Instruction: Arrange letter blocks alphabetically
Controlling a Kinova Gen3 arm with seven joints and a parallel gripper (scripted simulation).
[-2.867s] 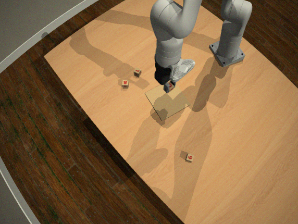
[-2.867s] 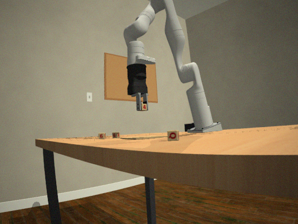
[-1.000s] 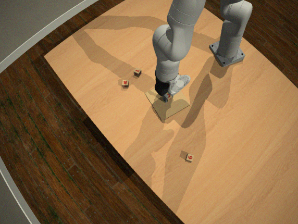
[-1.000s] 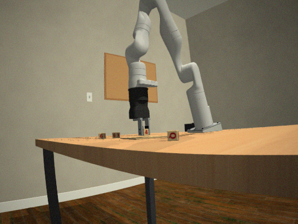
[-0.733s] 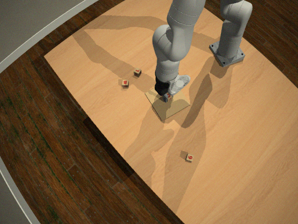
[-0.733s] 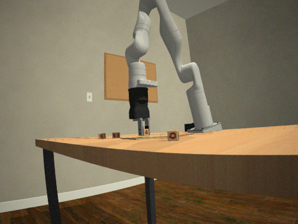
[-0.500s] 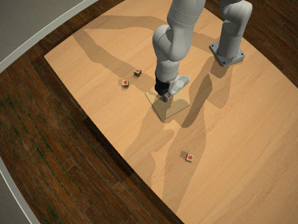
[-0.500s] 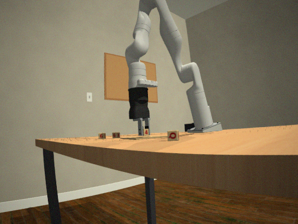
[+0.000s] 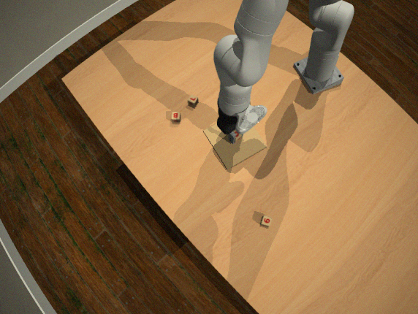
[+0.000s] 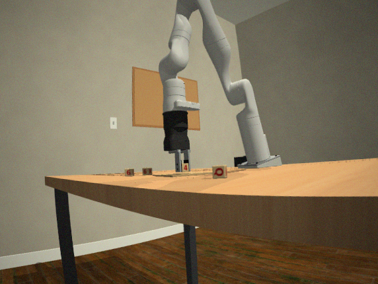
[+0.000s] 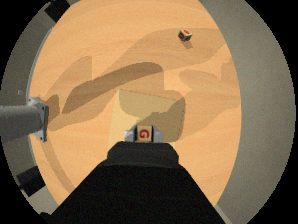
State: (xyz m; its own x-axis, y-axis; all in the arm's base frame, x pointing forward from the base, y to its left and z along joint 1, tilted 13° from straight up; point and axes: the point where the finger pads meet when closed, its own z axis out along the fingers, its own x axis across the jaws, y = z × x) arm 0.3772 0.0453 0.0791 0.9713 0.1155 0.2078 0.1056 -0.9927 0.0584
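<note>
My gripper is now 20 mm above the tan mat. The rest, counted from my hand: block marked B (110 mm ahead, 150 mm to the right, 10 mm below).
</note>
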